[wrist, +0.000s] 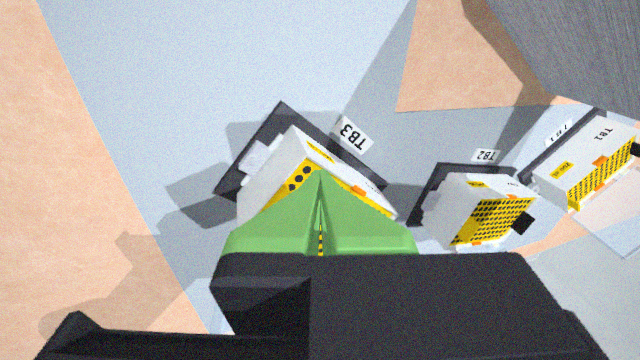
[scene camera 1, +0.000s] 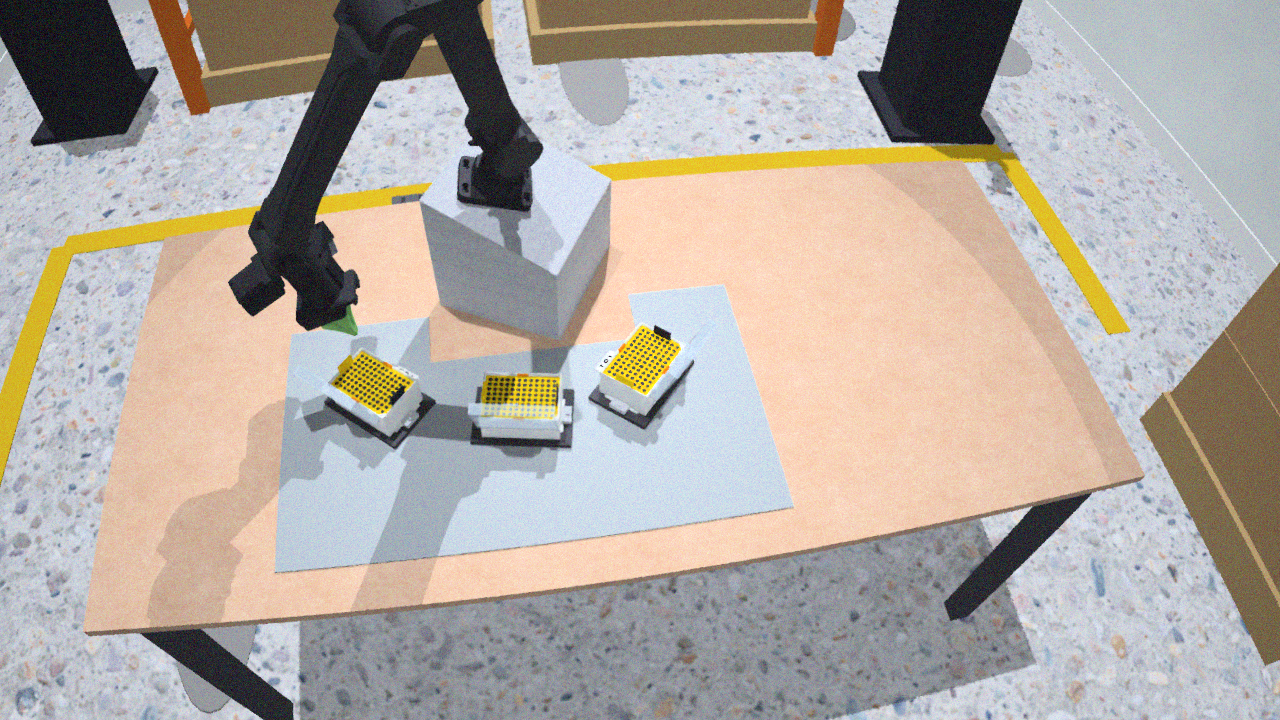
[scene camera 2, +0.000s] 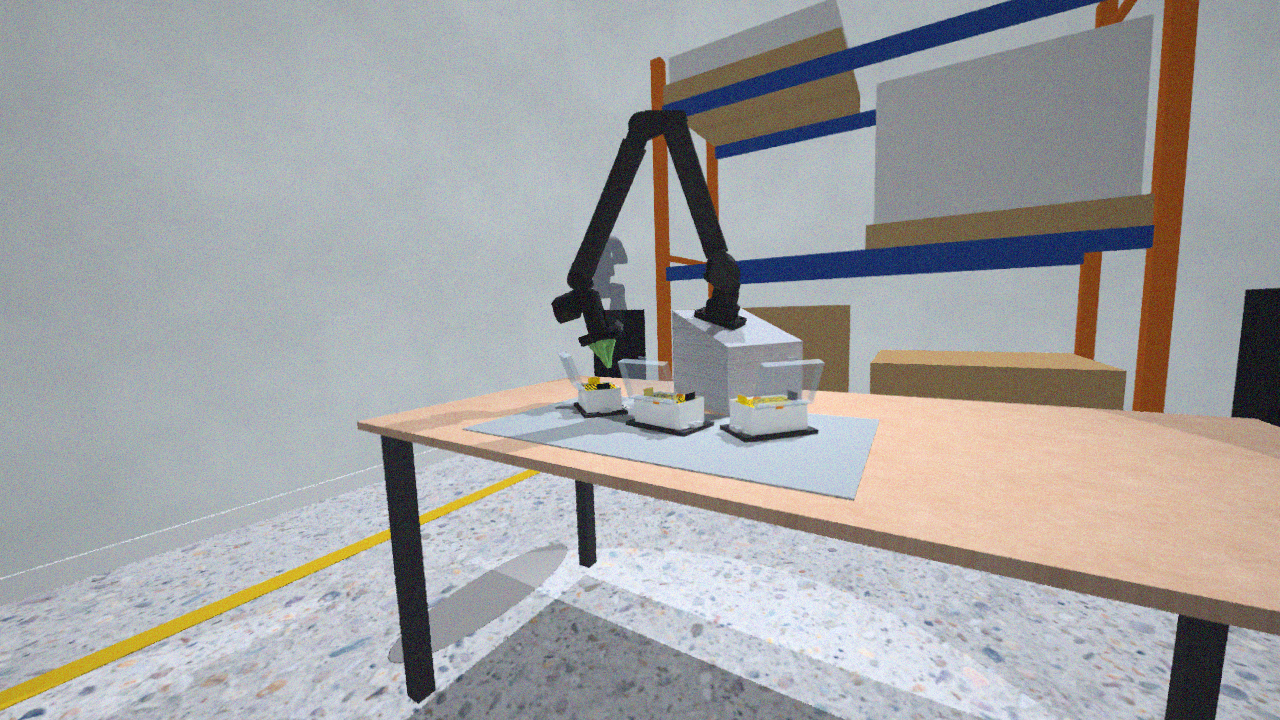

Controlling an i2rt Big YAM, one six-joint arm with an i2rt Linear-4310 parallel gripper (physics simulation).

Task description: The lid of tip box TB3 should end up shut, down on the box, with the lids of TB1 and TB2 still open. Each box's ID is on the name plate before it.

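Frame: origin at the arm's base, x ahead, y left, z up, level; metres.
Seen in the pictures: gripper, fingertip midpoint: [wrist: 320, 179] [scene camera 1: 356, 332] [scene camera 2: 609, 368]; arm's base, origin of the base link: [scene camera 1: 493, 186] [scene camera 2: 719, 320].
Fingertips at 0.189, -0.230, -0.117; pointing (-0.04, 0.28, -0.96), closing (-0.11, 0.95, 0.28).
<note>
Offsets run from my fingertips to a thing's top centre, as dx, dy, dz. "pt": to the spot under its first point. Level surfaces: height alone.
Tip box TB3 @(+0.063, +0.031, -0.029) [scene camera 1: 379, 407] [scene camera 2: 599, 400] [wrist: 270, 172] is white with a yellow tip rack, the left box in scene camera 1. Its clear lid @(pt +0.170, +0.027, +0.021) [scene camera 2: 570, 368] stands open, leaning back; the wrist view does not show it clearly. TB2 [scene camera 1: 520, 429] [scene camera 2: 671, 413] [wrist: 440, 205] is in the middle, its lid @(pt +0.203, +0.260, +0.036) [scene camera 2: 644, 368] open. TB1 @(+0.052, +0.442, -0.029) [scene camera 1: 622, 395] [scene camera 2: 771, 420] [wrist: 570, 172] is on the right, its lid [scene camera 2: 793, 381] [wrist: 617, 220] open. My gripper [scene camera 1: 356, 333] [scene camera 2: 608, 365] [wrist: 320, 179] is shut and empty, green tips pointing down above TB3, beside its raised lid.
The boxes stand on dark bases on a blue-grey mat @(dz -0.095) [scene camera 1: 537, 510] [scene camera 2: 805, 465] on the wooden table @(dz -0.098) [scene camera 1: 895, 358] [scene camera 2: 1029, 483]. The arm's grey pedestal [scene camera 1: 501, 268] [scene camera 2: 765, 367] rises behind them. Name plates TB3 @(pt +0.017, +0.065, -0.094) [wrist: 354, 135] and TB2 @(pt +0.049, +0.263, -0.094) [wrist: 485, 155] are readable.
</note>
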